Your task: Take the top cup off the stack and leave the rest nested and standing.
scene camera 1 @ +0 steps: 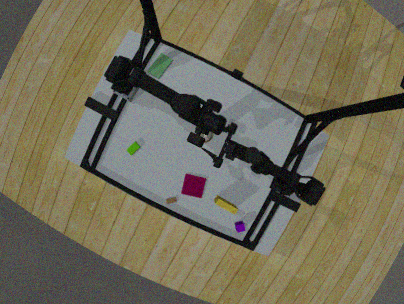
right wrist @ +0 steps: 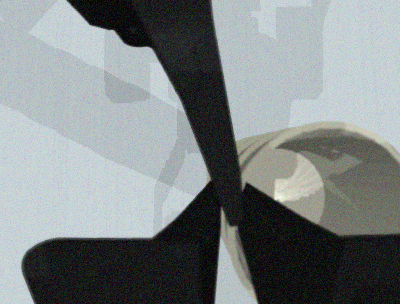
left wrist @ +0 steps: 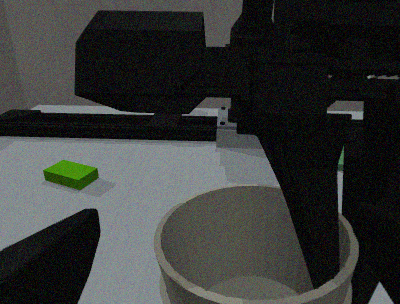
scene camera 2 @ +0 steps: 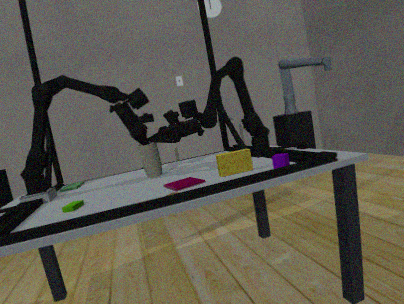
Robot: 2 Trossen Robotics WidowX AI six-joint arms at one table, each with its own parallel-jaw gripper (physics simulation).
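Frame: origin at the left arm's base, x ahead, y left, z up, level; centimetres.
Seen in the pictures: left gripper, fingertip midpoint: (scene camera 1: pixel 205 137) (right wrist: pixel 378 208) (left wrist: pixel 226 217) (scene camera 2: pixel 148 140); right gripper, fingertip midpoint: (right wrist: pixel 226 189); left arm's base, link origin: (scene camera 1: pixel 282 183) (scene camera 2: pixel 261 149); right arm's base, link origin: (scene camera 1: pixel 125 87) (scene camera 2: pixel 37 192).
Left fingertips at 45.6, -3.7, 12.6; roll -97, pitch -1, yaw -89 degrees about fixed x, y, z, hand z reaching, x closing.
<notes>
Offsets run from my left fingertips to a thing's middle, as dx, dy, dz. "spot": to the spot under its first point.
A beige cup stack @(+0.6, -1.2, -3.6) (scene camera 2: pixel 153 162) (left wrist: pixel 172 280) (right wrist: pixel 320 126) stands on the white table, leaning slightly; the top cup's open rim shows in both wrist views, and further rims show beneath it in the right wrist view. My right gripper (scene camera 2: pixel 143 141) (left wrist: pixel 337 285) is shut on the top cup's wall, one finger inside the rim and the other outside. Whether the cup is raised is unclear. My left gripper (scene camera 1: pixel 224 145) (scene camera 2: pixel 154 138) is open at rim height around the stack's side. One of its fingers crosses over the right fingertips in the right wrist view.
A magenta square @(spot: -5.0, +22.4, -14.0) (scene camera 1: pixel 193 185) (scene camera 2: pixel 185 183), a yellow block @(-22.6, +24.4, -11.3) (scene camera 1: pixel 226 205) (scene camera 2: pixel 234 163), a purple cube @(-34.8, +32.5, -12.8) (scene camera 1: pixel 240 226) (scene camera 2: pixel 280 160) and a brown piece @(+1.7, +33.6, -14.4) (scene camera 1: pixel 171 200) lie toward the front. A lime block @(+28.4, +18.1, -14.0) (scene camera 1: pixel 133 148) (scene camera 2: pixel 73 205) (left wrist: pixel 70 171) and a pale green slab @(+34.0, -23.8, -14.3) (scene camera 1: pixel 160 65) (scene camera 2: pixel 72 186) lie left.
</notes>
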